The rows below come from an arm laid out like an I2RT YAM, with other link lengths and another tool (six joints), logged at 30 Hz.
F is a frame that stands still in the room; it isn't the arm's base.
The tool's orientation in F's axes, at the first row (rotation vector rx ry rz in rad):
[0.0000 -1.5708 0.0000]
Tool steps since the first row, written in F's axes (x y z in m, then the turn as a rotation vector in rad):
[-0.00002 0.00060 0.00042 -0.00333 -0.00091 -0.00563]
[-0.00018 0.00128 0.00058 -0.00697 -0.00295 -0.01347]
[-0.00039 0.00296 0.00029 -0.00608 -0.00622 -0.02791]
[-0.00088 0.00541 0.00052 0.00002 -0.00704 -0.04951]
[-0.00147 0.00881 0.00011 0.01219 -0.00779 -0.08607]
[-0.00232 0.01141 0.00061 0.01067 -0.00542 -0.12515]
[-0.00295 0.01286 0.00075 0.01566 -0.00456 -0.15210]
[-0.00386 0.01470 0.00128 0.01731 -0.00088 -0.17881]
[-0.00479 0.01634 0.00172 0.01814 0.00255 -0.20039]
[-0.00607 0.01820 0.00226 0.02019 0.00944 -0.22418]
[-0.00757 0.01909 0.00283 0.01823 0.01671 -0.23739]
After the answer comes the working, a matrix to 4 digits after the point.
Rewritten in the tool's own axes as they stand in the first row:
[0.00042 0.00060 0.00002 -0.00563 -0.00091 0.00333]
[0.00058 0.00128 0.00018 -0.01347 -0.00295 0.00697]
[0.00029 0.00296 0.00039 -0.02791 -0.00622 0.00608]
[0.00052 0.00541 0.00088 -0.04951 -0.00704 -0.00002]
[0.00011 0.00881 0.00147 -0.08607 -0.00779 -0.01219]
[0.00061 0.01141 0.00232 -0.12515 -0.00542 -0.01067]
[0.00075 0.01286 0.00295 -0.15210 -0.00456 -0.01566]
[0.00128 0.01470 0.00386 -0.17881 -0.00088 -0.01731]
[0.00172 0.01634 0.00479 -0.20039 0.00255 -0.01814]
[0.00226 0.01820 0.00607 -0.22418 0.00944 -0.02019]
[0.00283 0.01909 0.00757 -0.23739 0.01671 -0.01823]

The tool's axes in the first row as the columns of a matrix, in F's axes (rounded; the answer above uses it unrounded):
[0.0000 0.0000 -1.0000]
[0.0000 1.0000 0.0000]
[1.0000 0.0000 0.0000]

